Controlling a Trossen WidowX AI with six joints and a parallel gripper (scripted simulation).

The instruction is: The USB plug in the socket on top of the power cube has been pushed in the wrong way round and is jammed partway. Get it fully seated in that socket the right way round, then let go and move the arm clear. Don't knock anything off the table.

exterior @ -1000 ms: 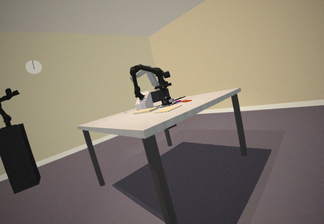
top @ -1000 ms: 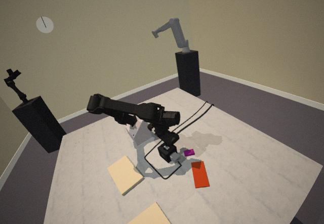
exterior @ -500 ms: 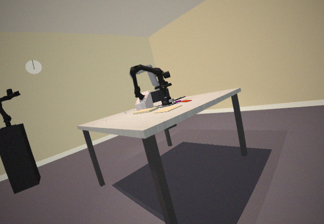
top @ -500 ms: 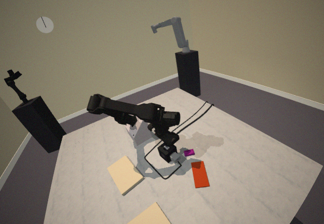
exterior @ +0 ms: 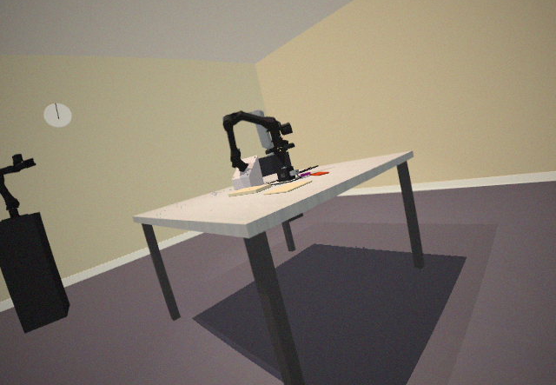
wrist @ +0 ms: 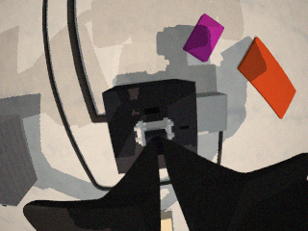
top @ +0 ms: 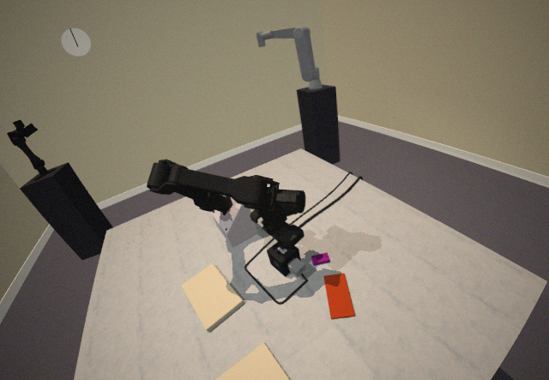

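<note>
Now: gripper tip 20 mm above the USB plug. Round my gripper tip: orange card 190 mm ahead, 110 mm below, 90 mm to the left; purple block 110 mm to the left, 100 mm below, 50 mm ahead.
</note>
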